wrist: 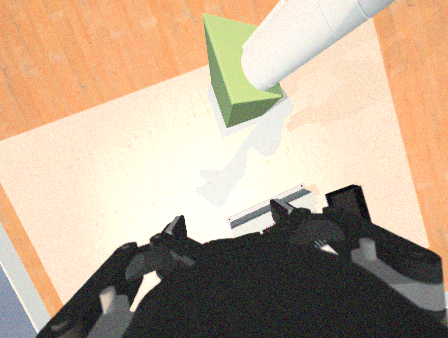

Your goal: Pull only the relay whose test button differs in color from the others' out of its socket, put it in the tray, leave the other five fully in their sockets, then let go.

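Pixels of known places: gripper, fingertip midpoint: (228, 216); arm's base at its link origin: (257, 69).
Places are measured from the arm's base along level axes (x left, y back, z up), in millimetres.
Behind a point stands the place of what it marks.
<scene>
My gripper (228, 216) @(x -131, y -218, z 203 mm) is open, with its two fingertips apart and nothing between them. A light panel with a dark grey strip (245, 218) @(x -93, y -398, z -184 mm) shows behind and beside the right fingertip; the gripper body hides its lower part. Tiny red specks show at the gripper's edge there, too small to tell what they are. The relays and their test buttons cannot be made out. A black, box-like thing (349, 202) @(x 302, y -449, z -210 mm) with a raised rim stands right of the panel, partly hidden by the right finger; I cannot tell whether it is the tray.
A green block-shaped base (225, 75) @(x -79, y -18, z 51 mm) with the white robot arm (305, 40) @(x 36, y -28, z 113 mm) rising from it stands at the top. They cast a grey shadow on the pale table top (125, 150) @(x -446, y -59, z -213 mm). Wooden floor (100, 50) surrounds the table. A blue-grey surface with a light edge lies at the lower left.
</scene>
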